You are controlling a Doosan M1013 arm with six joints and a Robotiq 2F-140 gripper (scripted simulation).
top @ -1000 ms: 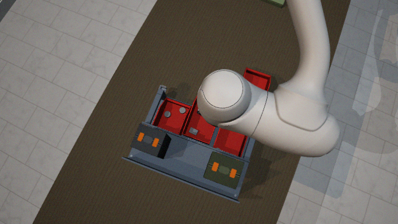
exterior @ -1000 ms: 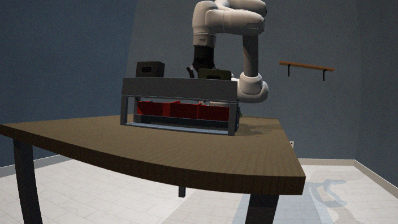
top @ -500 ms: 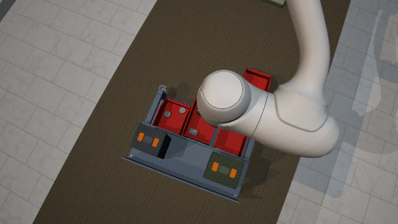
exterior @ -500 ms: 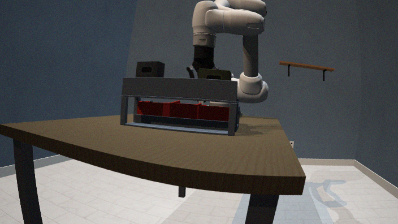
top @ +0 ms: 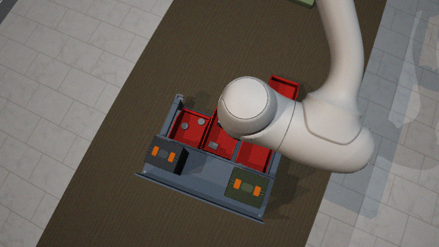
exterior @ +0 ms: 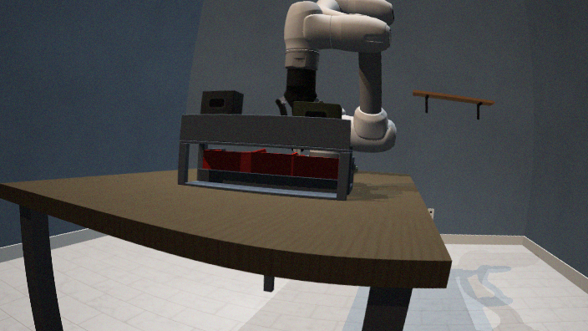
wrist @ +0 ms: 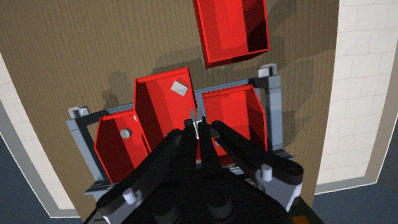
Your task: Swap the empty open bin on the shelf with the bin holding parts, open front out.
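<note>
Now: the shelf board 100 mm ahead of my hand, 90 mm below it and 30 mm to the right of it. Round my hand: black case 170 mm ahead, 140 mm to the right, 70 mm above; then green case 130 mm ahead, 90 mm to the left, 60 mm above.
</note>
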